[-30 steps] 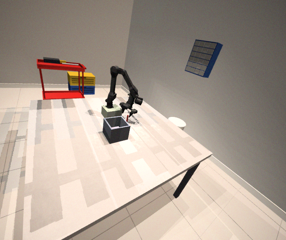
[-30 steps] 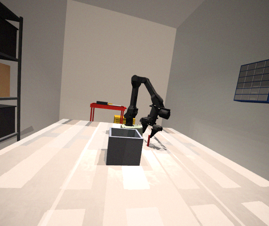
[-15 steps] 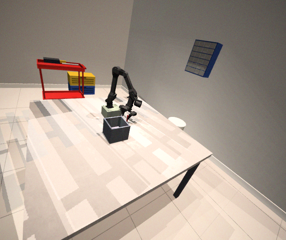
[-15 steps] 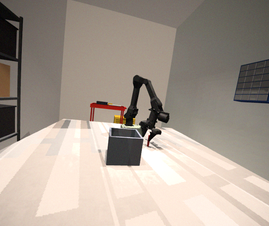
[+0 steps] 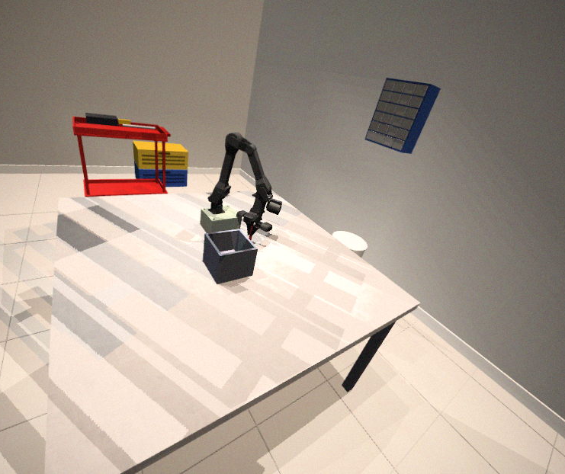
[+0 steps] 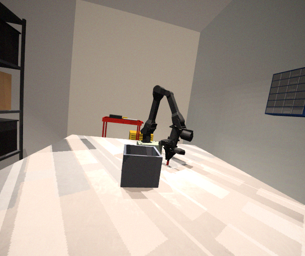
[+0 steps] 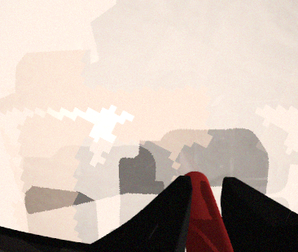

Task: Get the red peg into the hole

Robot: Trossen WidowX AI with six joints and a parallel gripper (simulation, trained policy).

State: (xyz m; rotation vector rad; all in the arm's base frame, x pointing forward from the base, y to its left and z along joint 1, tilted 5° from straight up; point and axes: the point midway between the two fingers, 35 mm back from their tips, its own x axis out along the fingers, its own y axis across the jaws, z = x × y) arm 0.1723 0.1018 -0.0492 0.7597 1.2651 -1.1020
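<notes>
Right now the plate is 150 mm ahead of my gripper tip, 210 mm to the right of it and 10 mm above it. Also, from my gripper tip: red peg: 10 mm to the left, 10 mm above.
</notes>
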